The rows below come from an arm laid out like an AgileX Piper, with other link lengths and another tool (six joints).
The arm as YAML. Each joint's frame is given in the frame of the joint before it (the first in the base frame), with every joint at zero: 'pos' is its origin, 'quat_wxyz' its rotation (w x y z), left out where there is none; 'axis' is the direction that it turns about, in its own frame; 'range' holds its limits. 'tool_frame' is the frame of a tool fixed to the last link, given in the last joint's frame.
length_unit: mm
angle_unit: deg
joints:
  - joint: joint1
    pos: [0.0, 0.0, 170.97]
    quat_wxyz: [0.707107, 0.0, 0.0, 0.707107]
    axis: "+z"
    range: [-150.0, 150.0]
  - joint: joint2
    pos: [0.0, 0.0, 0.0]
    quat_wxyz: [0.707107, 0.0, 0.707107, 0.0]
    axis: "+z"
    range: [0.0, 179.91]
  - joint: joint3
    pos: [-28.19, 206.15, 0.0]
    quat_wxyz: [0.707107, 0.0, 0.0, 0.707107]
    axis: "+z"
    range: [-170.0, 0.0]
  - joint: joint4
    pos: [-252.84, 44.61, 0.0]
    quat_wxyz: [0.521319, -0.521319, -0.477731, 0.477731]
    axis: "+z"
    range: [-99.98, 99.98]
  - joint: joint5
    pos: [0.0, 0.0, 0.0]
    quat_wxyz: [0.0, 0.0, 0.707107, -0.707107]
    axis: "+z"
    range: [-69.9, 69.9]
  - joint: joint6
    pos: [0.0, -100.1, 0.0]
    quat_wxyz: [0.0, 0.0, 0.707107, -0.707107]
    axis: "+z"
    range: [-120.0, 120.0]
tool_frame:
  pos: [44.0, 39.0, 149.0]
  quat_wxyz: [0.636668, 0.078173, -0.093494, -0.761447]
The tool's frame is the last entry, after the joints.
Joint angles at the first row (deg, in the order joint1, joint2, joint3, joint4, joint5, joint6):
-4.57, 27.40, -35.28, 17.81, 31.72, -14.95
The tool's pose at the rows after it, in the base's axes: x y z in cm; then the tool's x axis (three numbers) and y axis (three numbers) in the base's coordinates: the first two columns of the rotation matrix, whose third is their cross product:
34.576 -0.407 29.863 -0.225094 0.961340 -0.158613 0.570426 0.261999 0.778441
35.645 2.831 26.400 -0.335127 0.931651 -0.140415 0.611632 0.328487 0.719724
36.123 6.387 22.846 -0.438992 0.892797 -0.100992 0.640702 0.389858 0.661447
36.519 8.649 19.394 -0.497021 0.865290 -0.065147 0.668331 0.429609 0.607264
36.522 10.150 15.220 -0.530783 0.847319 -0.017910 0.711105 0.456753 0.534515
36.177 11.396 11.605 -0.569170 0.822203 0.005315 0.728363 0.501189 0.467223
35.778 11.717 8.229 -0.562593 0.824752 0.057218 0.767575 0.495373 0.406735
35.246 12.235 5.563 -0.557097 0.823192 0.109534 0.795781 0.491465 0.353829
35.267 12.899 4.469 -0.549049 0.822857 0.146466 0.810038 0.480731 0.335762
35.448 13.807 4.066 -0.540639 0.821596 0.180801 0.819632 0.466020 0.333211
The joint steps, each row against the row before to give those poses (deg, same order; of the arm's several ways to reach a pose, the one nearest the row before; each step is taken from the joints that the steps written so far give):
1.94, 6.62, 0.34, 3.03, 0.00, -7.54
4.49, 5.87, 0.08, 1.83, 0.00, -2.71
4.69, 6.15, 0.00, 2.70, -0.24, -2.58
3.03, 6.56, 0.00, 2.50, -1.55, -2.38
1.99, 7.22, 0.00, 2.26, -1.16, -1.78
1.53, 6.38, 0.00, 2.27, -1.05, -3.43
0.26, 6.00, -0.10, 3.18, -0.92, -1.92
0.22, 5.24, -0.72, 3.36, 0.11, -2.10
0.45, 3.36, -1.29, 2.94, 0.00, -1.34
0.85, 2.31, -1.39, 2.90, 0.00, -0.78

